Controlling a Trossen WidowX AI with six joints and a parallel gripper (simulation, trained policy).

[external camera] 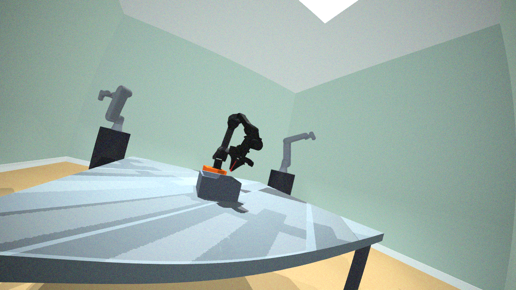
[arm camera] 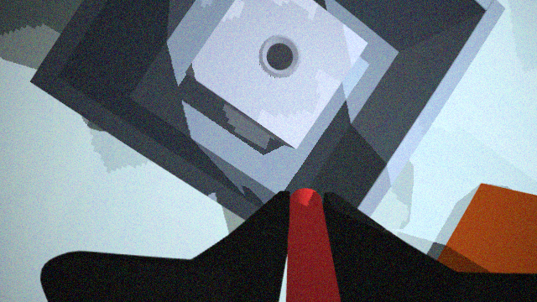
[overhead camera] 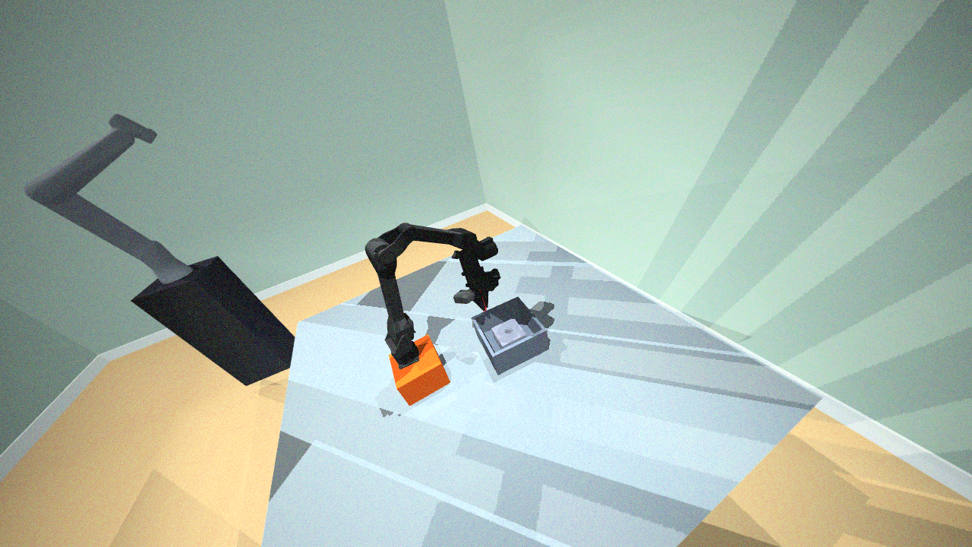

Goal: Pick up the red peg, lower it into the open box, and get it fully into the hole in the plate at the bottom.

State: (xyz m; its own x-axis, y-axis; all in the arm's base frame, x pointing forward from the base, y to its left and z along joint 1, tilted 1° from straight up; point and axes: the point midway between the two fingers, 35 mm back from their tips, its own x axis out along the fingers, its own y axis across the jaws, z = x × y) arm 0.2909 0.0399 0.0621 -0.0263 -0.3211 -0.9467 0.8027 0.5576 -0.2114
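Right now my gripper tip is 3 cm below the red peg and 1 cm to the right of it. Round my gripper tip: pale plate (9 cm below, 6 cm to the right, 4 cm ahead); grey box (11 cm below, 6 cm to the right, 4 cm ahead).
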